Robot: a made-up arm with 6 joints.
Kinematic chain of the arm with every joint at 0, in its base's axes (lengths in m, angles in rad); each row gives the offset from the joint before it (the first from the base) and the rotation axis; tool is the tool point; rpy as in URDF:
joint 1: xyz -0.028 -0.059 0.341 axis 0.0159 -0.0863 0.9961
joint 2: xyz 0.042 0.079 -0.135 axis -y
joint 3: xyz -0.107 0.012 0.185 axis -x
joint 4: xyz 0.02 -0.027 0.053 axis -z
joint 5: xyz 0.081 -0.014 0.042 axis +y
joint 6: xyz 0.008 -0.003 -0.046 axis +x
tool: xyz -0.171 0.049 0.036 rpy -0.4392 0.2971 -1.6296
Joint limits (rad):
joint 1: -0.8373..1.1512
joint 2: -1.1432..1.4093
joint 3: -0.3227..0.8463
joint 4: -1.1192..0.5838
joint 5: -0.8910..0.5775
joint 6: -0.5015..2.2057
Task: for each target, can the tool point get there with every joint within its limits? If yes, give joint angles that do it. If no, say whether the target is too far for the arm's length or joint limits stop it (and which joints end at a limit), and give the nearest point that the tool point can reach.
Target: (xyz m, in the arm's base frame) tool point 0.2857 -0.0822 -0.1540
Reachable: no: joint limits stop it (at a limit: joint 1, joint 2, joint 3, joint 6) | nearest point -0.0554 -0.1766 0.0806 | short by 0.425 m
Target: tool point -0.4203 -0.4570 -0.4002
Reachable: no: too far | nearest point -0.2790 -0.2768 0.0431 | short by 0.499 m
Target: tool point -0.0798 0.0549 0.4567
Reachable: yes | joints 0.7581 -0.6734 0.6388 0.0902 -0.3559 -0.0540
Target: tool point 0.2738 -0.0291 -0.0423
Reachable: no: joint limits stop it (at a limit: joint 2, joint 3, joint 4, joint 5, joint 6) | nearest point 0.1212 -0.0544 0.2691 | short by 0.348 m
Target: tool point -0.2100 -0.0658 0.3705
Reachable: yes | joints 0.7507 0.1543 0.6058 0.1618 -0.3747 0.0398
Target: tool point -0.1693 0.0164 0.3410
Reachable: yes | joints -0.0754 0.3024 0.0883 0.3529 -0.7332 0.9476
